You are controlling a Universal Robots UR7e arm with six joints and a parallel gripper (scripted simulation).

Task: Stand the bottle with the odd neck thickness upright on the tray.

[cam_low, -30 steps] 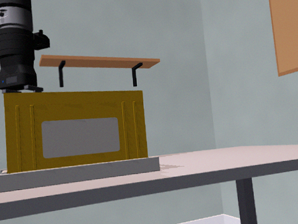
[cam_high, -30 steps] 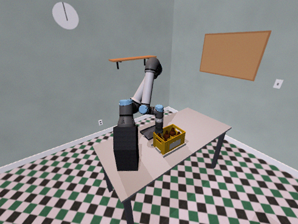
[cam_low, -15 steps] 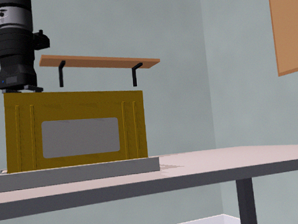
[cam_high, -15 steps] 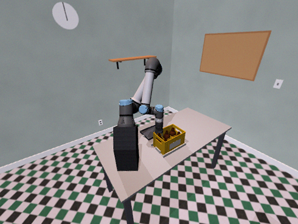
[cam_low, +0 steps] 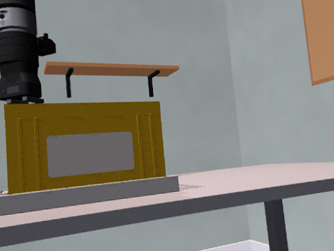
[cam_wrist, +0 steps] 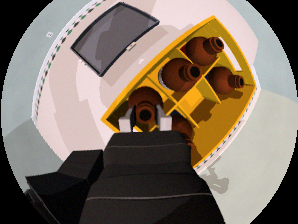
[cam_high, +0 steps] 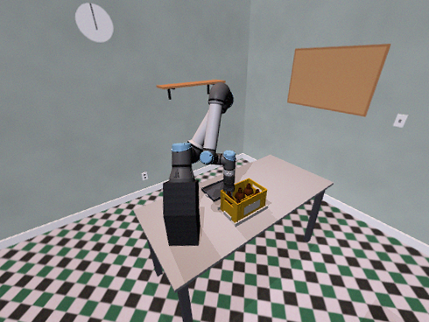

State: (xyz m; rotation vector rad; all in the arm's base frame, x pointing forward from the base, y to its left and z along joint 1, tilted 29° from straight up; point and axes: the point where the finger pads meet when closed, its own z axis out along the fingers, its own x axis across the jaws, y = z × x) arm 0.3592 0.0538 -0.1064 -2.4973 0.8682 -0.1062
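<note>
My hand is 10 cm short of the crate, 3 cm to the left of it and 8 cm above it. Also, from my hand: dark tray: 5 cm ahead, 25 cm to the left, 15 cm below; then brown bottle: 18 cm ahead, 3 cm to the left, 7 cm below.
</note>
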